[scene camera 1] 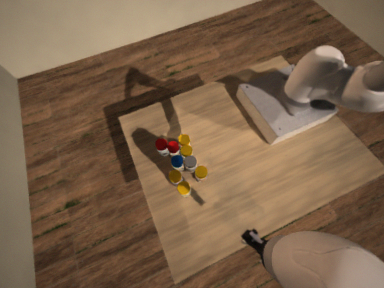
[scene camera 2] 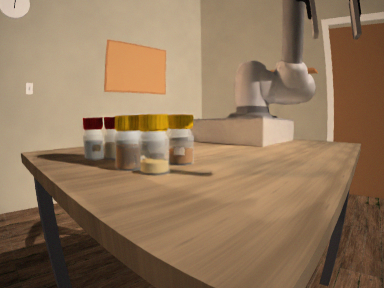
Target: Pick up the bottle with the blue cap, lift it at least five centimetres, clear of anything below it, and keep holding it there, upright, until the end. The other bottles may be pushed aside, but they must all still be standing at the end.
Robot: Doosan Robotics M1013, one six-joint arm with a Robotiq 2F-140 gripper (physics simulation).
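Note:
The bottle with the blue cap stands upright inside a tight cluster on the table. In the scene camera 2 view it is hidden behind the front bottles. Beside it are a grey-capped bottle, a red-capped bottle and a yellow-capped bottle. My gripper is partly open with empty fingers pointing down. It hangs high above the table, well apart from the bottles, toward the lower right of them in the scene camera 1 view.
Another red-capped bottle and more yellow-capped bottles, including one at the near end, stand upright in the cluster. The robot's pale base block stands on the table farther back. The table's left edge runs near the cluster.

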